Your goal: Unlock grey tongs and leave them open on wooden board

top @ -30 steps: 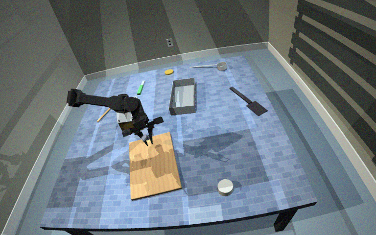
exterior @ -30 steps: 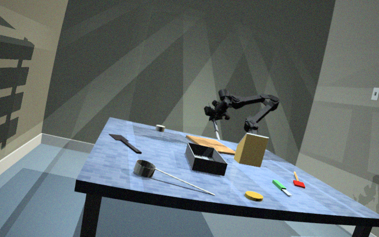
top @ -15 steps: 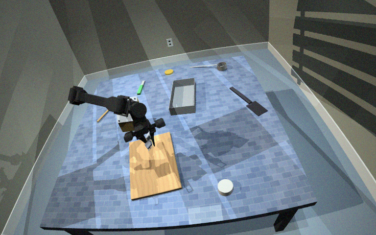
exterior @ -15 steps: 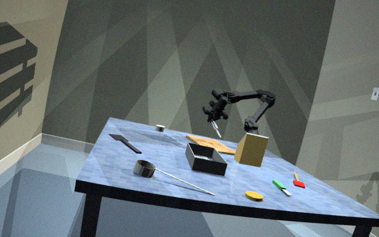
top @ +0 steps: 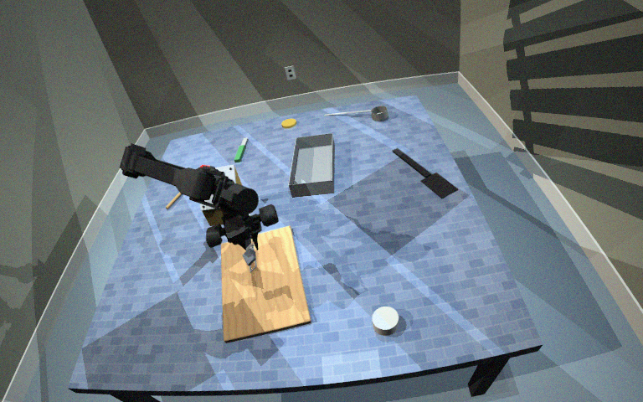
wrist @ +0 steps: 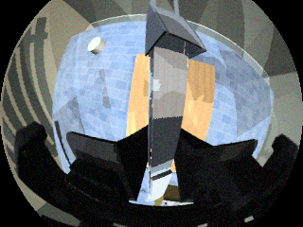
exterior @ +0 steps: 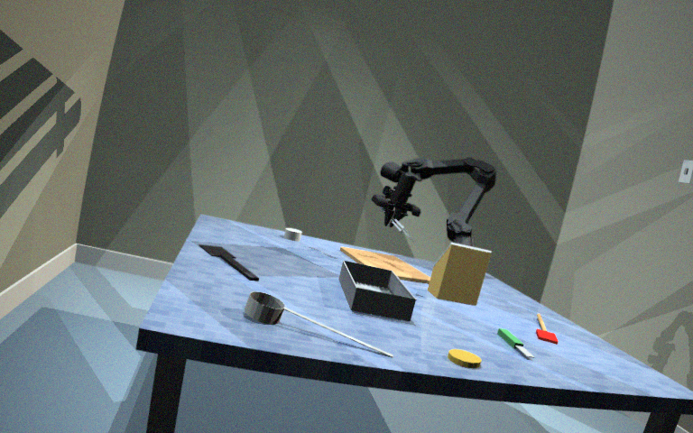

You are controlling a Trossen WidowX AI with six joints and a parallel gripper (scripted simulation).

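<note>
Now: the wooden board 140 mm below my gripper tip, 30 mm behind it and 10 mm to the left of it. From my gripper tip the other things lie so: white puck 320 mm ahead, 170 mm to the right, 130 mm below; black spatula 530 mm ahead, 400 mm to the left, 150 mm below; grey roasting tin 510 mm to the left, 130 mm ahead, 120 mm below.
</note>
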